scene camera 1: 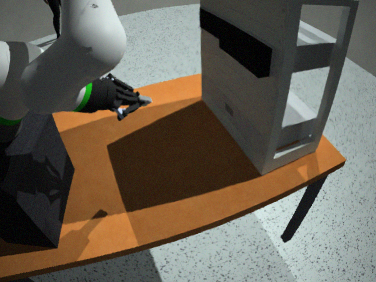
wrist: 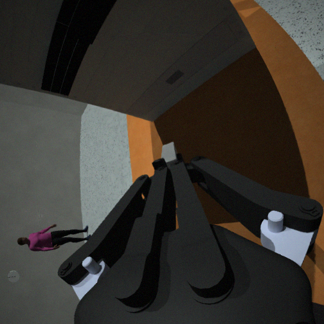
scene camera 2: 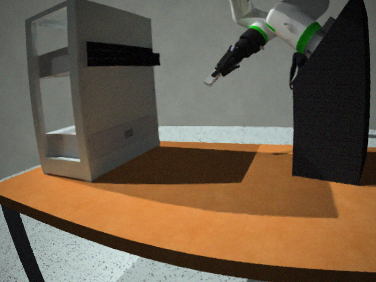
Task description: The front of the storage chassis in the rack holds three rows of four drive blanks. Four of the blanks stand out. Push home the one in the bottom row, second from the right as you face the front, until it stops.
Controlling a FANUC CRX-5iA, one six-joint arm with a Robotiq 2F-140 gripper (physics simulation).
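Where they show: gripper, fingertip midpoint: [scene camera 1: 147, 101] [scene camera 2: 206, 83]; arm's base at its link origin: [scene camera 2: 327, 52].
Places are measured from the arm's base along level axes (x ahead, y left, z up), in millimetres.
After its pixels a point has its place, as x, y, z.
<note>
The storage chassis [scene camera 1: 240, 49] @[705, 20, 39] [scene camera 2: 119, 55] @[723, 187, 34] [wrist: 77, 42] is a black band across the upper front of the pale grey rack [scene camera 1: 276, 120] @[781, -99, -143] [scene camera 2: 80, 110] @[720, 401, -146] [wrist: 200, 42]. Part of its front juts out in a step. The separate drive blanks cannot be told apart; thin pale lines cross the black face in the wrist view. The bottom-row blank of the task cannot be picked out. My gripper [scene camera 1: 145, 100] @[438, 50, -104] [scene camera 2: 210, 80] @[438, 50, -104] [wrist: 170, 152] is shut and empty, its pale fingertips together. It hangs in the air in front of the rack, well apart from the chassis and lower than it.
The rack stands on an orange table [scene camera 1: 200, 210] @[526, -162, -391] [scene camera 2: 200, 235] @[252, 532, -391] [wrist: 301, 100] and casts a broad shadow on it. A dark pedestal [scene camera 1: 35, 195] @[54, -127, -195] [scene camera 2: 330, 115] @[2, 167, -194] carries the arm at the other side. A person in a pink top [wrist: 40, 241] shows beyond the table.
</note>
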